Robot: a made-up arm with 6 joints. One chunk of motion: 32 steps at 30 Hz.
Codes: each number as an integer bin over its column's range. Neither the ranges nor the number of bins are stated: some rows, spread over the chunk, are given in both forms.
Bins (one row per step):
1: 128 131 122 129 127 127
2: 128 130 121 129 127 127
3: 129 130 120 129 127 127
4: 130 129 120 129 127 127
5: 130 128 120 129 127 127
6: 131 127 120 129 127 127
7: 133 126 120 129 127 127
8: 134 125 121 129 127 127
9: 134 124 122 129 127 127
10: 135 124 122 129 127 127
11: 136 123 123 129 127 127
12: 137 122 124 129 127 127
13: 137 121 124 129 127 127
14: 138 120 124 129 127 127
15: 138 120 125 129 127 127
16: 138 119 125 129 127 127
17: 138 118 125 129 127 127
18: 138 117 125 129 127 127
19: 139 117 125 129 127 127
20: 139 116 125 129 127 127
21: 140 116 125 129 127 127
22: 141 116 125 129 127 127
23: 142 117 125 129 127 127
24: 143 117 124 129 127 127
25: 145 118 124 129 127 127
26: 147 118 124 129 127 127
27: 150 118 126 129 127 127
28: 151 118 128 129 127 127
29: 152 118 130 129 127 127
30: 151 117 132 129 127 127
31: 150 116 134 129 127 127
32: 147 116 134 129 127 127
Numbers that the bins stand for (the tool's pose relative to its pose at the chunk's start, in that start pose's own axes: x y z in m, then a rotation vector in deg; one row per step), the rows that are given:
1: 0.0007 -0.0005 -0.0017 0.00 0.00 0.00
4: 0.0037 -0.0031 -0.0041 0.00 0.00 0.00
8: 0.0097 -0.0082 -0.0029 0.00 0.00 0.00
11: 0.0127 -0.0108 -0.0005 0.00 0.00 0.00
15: 0.0156 -0.0147 0.0020 0.00 0.00 0.00
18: 0.0156 -0.0186 0.0020 0.00 0.00 0.00
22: 0.0201 -0.0199 0.0020 0.00 0.00 0.00
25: 0.0261 -0.0173 0.0007 0.00 0.00 0.00
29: 0.0365 -0.0173 0.0080 0.00 0.00 0.00
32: 0.0291 -0.0199 0.0129 0.00 0.00 0.00
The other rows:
2: 0.0007 -0.0018 -0.0029 0.00 0.00 0.00
3: 0.0022 -0.0018 -0.0041 0.00 0.00 0.00
5: 0.0037 -0.0044 -0.0041 0.00 0.00 0.00
6: 0.0052 -0.0056 -0.0041 0.00 0.00 0.00
7: 0.0082 -0.0069 -0.0041 0.00 0.00 0.00
9: 0.0097 -0.0095 -0.0017 0.00 0.00 0.00
10: 0.0112 -0.0095 -0.0017 0.00 0.00 0.00
12: 0.0142 -0.0121 0.0007 0.00 0.00 0.00
13: 0.0142 -0.0134 0.0007 0.00 0.00 0.00
14: 0.0156 -0.0147 0.0007 0.00 0.00 0.00
16: 0.0156 -0.0160 0.0020 0.00 0.00 0.00
17: 0.0156 -0.0173 0.0020 0.00 0.00 0.00
19: 0.0171 -0.0186 0.0020 0.00 0.00 0.00
20: 0.0171 -0.0199 0.0020 0.00 0.00 0.00
21: 0.0186 -0.0199 0.0020 0.00 0.00 0.00
23: 0.0216 -0.0186 0.0020 0.00 0.00 0.00
24: 0.0231 -0.0186 0.0007 0.00 0.00 0.00
26: 0.0291 -0.0173 0.0007 0.00 0.00 0.00
27: 0.0335 -0.0173 0.0032 0.00 0.00 0.00
28: 0.0350 -0.0173 0.0056 0.00 0.00 0.00
30: 0.0350 -0.0186 0.0105 0.00 0.00 0.00
31: 0.0335 -0.0199 0.0129 0.00 0.00 0.00

